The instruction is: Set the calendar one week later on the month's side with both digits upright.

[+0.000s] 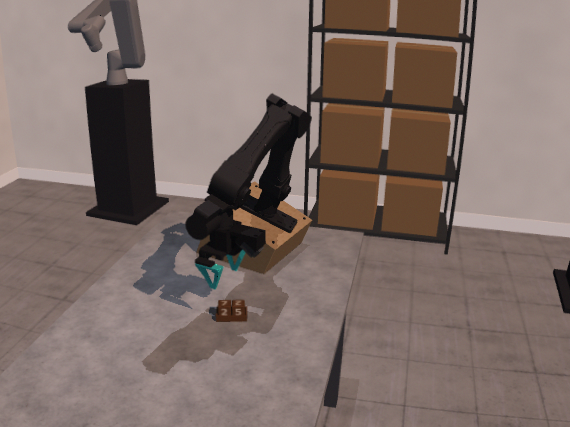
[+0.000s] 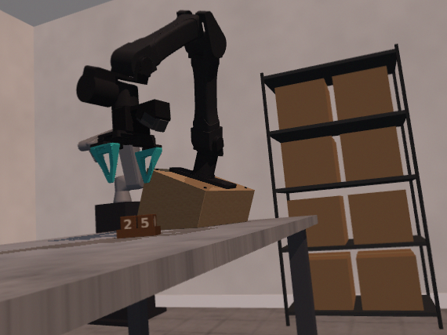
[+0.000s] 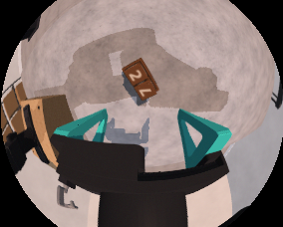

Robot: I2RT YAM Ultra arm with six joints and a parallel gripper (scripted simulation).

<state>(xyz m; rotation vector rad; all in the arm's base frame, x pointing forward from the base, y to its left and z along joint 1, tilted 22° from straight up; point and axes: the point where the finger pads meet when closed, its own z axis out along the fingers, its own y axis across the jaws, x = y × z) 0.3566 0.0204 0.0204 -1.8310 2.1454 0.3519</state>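
Now: hand 90 mm above the brown cube. From my hand the other things lie so: brown calendar tray (20 mm to the left, 110 mm below).
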